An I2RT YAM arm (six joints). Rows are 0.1 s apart.
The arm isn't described. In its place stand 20 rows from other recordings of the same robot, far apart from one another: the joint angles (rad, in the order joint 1, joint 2, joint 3, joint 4, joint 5, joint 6), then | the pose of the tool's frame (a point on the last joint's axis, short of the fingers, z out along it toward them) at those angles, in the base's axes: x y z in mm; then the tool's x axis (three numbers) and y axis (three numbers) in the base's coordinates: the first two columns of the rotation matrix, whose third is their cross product.
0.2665 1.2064 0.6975 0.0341 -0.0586 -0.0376 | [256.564, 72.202, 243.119, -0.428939, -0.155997, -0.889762, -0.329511, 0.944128, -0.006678]
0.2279 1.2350 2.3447 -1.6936 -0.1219 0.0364 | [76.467, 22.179, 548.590, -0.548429, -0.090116, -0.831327, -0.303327, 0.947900, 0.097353]
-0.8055 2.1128 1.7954 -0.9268 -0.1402 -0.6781 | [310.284, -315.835, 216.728, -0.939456, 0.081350, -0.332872, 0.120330, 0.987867, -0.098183]
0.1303 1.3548 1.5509 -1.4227 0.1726 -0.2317 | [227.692, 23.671, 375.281, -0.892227, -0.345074, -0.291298, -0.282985, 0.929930, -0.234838]
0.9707 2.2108 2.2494 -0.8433 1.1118 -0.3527 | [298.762, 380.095, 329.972, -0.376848, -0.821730, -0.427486, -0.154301, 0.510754, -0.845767]
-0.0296 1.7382 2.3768 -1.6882 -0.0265 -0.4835 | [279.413, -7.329, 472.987, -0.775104, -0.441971, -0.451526, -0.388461, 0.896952, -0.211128]
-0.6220 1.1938 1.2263 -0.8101 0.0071 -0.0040 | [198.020, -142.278, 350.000, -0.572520, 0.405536, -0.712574, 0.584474, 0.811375, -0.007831]
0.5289 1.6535 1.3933 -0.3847 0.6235 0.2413 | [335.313, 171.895, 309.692, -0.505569, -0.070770, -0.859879, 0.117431, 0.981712, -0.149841]
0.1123 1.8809 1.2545 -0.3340 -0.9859 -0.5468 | [382.133, 72.966, 193.148, -0.416436, -0.335858, -0.844855, -0.881886, 0.375146, 0.285556]
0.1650 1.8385 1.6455 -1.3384 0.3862 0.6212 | [343.509, 43.605, 273.097, -0.881552, 0.399777, -0.251085, 0.461832, 0.840561, -0.283141]
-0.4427 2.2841 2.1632 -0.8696 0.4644 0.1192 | [446.067, -229.118, 254.648, -0.678384, 0.439277, -0.588924, 0.690473, 0.655115, -0.306710]
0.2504 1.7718 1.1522 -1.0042 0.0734 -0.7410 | [292.460, 72.108, 169.409, -0.544425, -0.834126, 0.088520, -0.838160, 0.545119, -0.018267]
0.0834 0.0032 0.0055 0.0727 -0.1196 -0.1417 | [109.163, 13.388, 183.103, 0.102346, -0.132151, -0.985932, -0.188712, 0.970558, -0.149680]
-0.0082 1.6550 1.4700 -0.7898 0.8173 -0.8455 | [349.045, -28.826, 309.076, -0.859498, -0.504953, 0.079283, -0.343988, 0.456700, -0.820425]
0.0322 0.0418 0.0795 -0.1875 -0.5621 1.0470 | [101.086, 22.240, 178.186, -0.554299, 0.715219, -0.425694, -0.147912, 0.418669, 0.896013]
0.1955 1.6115 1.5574 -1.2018 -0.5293 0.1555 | [301.647, 78.060, 324.368, -0.971189, -0.056047, -0.231626, -0.172754, 0.835095, 0.522276]
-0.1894 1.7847 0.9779 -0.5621 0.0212 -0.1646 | [305.135, -59.262, 128.719, -0.980691, 0.021192, -0.194414, 0.032143, 0.998059, -0.053345]
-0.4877 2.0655 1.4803 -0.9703 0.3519 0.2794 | [333.796, -190.948, 153.131, -0.726462, 0.678387, -0.109748, 0.670897, 0.665530, -0.327059]
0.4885 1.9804 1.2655 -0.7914 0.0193 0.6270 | [315.167, 166.722, 131.000, -0.988242, 0.139094, -0.063492, 0.137941, 0.990191, 0.022219]
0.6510 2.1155 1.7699 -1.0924 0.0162 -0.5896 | [336.157, 255.354, 204.121, -0.319400, -0.942209, -0.101123, -0.940600, 0.328189, -0.086967]
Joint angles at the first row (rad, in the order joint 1, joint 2, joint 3, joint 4, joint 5, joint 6):
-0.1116 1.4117 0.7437 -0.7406 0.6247 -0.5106
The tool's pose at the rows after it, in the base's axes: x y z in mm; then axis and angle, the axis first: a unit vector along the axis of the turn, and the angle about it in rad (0 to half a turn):
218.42 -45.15 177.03 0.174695 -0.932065 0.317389 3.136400
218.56 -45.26 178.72 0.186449 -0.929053 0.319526 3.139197
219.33 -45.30 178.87 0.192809 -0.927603 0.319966 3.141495
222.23 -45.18 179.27 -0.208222 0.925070 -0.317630 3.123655
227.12 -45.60 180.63 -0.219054 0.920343 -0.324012 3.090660
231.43 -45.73 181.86 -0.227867 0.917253 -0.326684 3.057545
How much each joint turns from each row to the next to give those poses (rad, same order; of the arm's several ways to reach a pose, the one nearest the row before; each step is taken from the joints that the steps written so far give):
0.0000 -0.0451 0.0000 0.0042 -0.0096 -0.0389
-0.0004 -0.0076 0.0000 0.0065 0.0004 -0.0305
0.0000 0.0000 0.0000 0.0076 -0.0015 -0.0161
0.0000 0.0000 0.0000 0.0279 -0.0153 -0.0397
0.0000 0.0000 0.0000 0.0491 -0.0042 -0.0392
0.0001 0.0000 0.0000 0.0431 -0.0118 -0.0309

